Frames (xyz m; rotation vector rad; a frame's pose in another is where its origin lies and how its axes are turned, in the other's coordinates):
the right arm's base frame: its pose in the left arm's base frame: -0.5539 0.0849 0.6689 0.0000 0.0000 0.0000
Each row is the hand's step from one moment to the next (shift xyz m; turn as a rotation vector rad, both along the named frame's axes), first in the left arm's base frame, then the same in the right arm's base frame.
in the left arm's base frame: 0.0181 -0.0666 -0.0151 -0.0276 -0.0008 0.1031
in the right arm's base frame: 0.0181 -0.0666 -0.0151 -0.0276 -0.0008 0.1031
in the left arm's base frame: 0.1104 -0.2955 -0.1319 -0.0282 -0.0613 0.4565
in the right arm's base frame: 0.1104 -0.2955 -0.1319 -0.0282 -0.0613 0.4565
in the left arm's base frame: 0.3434 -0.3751 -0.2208 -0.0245 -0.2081 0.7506
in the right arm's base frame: 0.3434 -0.3751 -0.2208 -0.0245 -0.2081 0.7506
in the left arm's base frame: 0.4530 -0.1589 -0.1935 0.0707 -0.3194 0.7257
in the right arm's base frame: 0.4530 -0.1589 -0.1935 0.0707 -0.3194 0.7257
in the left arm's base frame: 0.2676 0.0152 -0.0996 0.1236 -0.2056 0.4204
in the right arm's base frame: 0.2676 0.0152 -0.0996 0.1236 -0.2056 0.4204
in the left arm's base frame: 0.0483 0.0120 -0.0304 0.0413 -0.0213 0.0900
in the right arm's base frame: 0.0483 0.0120 -0.0304 0.0413 -0.0213 0.0900
